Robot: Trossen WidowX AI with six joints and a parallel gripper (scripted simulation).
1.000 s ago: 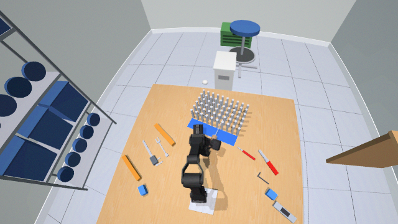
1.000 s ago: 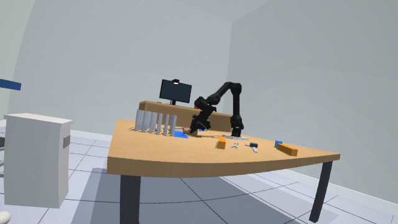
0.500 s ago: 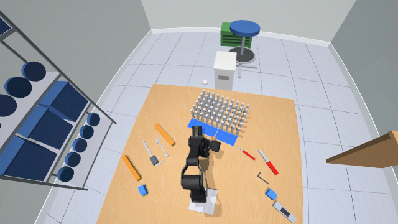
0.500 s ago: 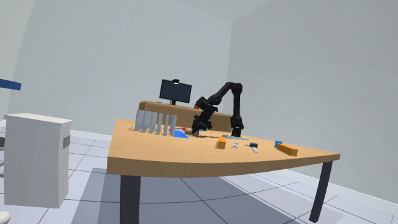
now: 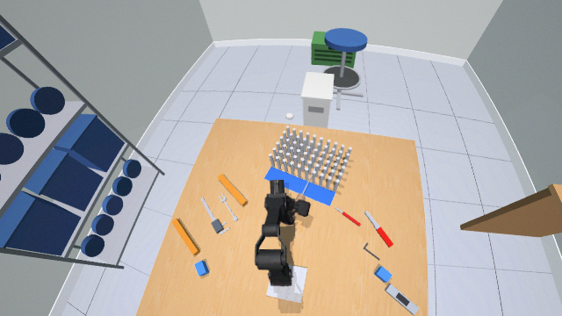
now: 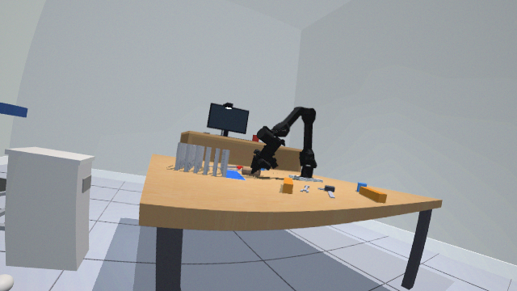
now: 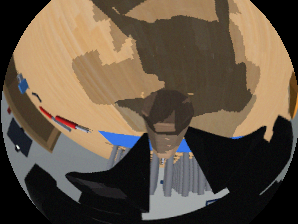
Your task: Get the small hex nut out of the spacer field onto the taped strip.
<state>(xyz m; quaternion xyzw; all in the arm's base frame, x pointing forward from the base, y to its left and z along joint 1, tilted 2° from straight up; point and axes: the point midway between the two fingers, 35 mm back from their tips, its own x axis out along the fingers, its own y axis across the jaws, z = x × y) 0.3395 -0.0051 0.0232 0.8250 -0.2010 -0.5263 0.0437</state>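
The blue taped strip lies 100 mm ahead of my gripper tip, 20 mm below it and 10 mm to the left of it. Round my gripper tip: red screwdriver: 220 mm to the right, 20 mm behind, 10 mm below; then brown-handled hook tool: 100 mm ahead, 30 mm to the right; then small wrench: 340 mm to the left, 70 mm behind, 10 mm below.
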